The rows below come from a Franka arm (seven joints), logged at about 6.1 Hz.
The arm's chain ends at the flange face. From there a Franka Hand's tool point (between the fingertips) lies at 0.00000 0.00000 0.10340 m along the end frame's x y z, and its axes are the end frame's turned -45 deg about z.
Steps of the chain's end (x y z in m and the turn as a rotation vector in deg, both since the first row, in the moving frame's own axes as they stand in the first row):
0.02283, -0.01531, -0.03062, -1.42, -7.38, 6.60
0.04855, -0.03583, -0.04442, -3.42, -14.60, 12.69
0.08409, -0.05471, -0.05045, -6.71, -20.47, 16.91
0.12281, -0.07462, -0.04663, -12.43, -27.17, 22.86
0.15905, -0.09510, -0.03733, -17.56, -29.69, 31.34
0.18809, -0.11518, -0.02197, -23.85, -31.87, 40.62
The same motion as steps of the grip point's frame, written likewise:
0.01623, -0.00289, -0.03151, 4.21, -6.22, 6.60
0.03868, -0.00752, -0.04793, 7.91, -12.74, 12.69
0.06731, -0.00114, -0.05762, 9.73, -19.22, 16.91
0.09624, 0.00686, -0.06019, 10.42, -28.00, 22.86
0.12985, 0.01579, -0.05506, 8.58, -33.41, 31.34
0.15779, 0.01972, -0.04494, 5.67, -39.40, 40.62

